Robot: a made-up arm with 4 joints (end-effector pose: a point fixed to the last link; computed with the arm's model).
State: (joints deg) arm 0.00 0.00 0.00 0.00
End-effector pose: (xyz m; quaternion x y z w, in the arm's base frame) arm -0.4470 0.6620 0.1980 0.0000 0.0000 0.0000 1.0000
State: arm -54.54 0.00 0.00 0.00
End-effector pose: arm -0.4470 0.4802 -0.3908 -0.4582 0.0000 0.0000 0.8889
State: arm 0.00 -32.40 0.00 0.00
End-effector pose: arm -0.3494 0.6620 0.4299 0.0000 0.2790 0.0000 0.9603
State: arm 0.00 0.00 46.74 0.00
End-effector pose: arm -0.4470 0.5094 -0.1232 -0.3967 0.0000 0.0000 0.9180
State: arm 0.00 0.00 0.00 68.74
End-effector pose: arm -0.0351 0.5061 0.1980 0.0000 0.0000 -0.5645 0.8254
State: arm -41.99 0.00 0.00 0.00
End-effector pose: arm -0.4470 0.5710 -0.2752 -0.3583 0.0000 0.0000 0.9336
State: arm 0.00 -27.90 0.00 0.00
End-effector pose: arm -0.3706 0.6620 0.4016 0.0000 0.2411 0.0000 0.9705
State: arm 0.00 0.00 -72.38 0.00
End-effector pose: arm -0.4470 0.3649 0.6361 0.5905 0.0000 0.0000 0.8071
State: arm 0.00 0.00 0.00 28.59
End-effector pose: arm -0.2544 0.6598 0.1980 0.0000 0.0000 -0.2469 0.9690
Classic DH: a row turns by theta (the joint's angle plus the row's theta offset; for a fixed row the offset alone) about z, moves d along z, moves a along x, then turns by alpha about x. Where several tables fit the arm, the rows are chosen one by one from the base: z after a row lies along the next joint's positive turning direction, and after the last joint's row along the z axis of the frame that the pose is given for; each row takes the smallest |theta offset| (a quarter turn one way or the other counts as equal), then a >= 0, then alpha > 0; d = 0 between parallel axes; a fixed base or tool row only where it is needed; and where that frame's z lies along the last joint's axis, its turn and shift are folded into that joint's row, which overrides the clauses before.
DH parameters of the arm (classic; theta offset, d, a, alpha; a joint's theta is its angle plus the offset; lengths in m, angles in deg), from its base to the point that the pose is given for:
base (fixed): 90 0.08 0 90
joint 1: 90 0.001 0.066 -90
joint 2: 0 -0.214 0.068 -90
joint 3: 90 0.356 0.069 -90
joint 4: -13.64 0 0.39 180
tool (fixed): -103.64 -0.016 0 0

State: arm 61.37 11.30 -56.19 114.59
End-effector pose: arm 0.0166 -0.0022 0.3370 0.5426 0.6630 -0.4364 0.2750
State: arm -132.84 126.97 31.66 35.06
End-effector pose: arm 0.2672 -0.3906 -0.3398 -0.2507 -0.6749 0.6411 0.2656
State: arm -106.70 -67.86 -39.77 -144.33
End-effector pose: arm -0.3100 0.4616 -0.0578 0.0131 0.4849 0.4952 0.7208
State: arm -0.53 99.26 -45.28 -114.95
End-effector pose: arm 0.1735 0.0974 -0.4964 -0.4592 -0.5852 0.6644 0.0720
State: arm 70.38 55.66 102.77 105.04
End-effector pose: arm 0.0089 -0.0335 0.2886 -0.1279 -0.2127 -0.9575 0.1469
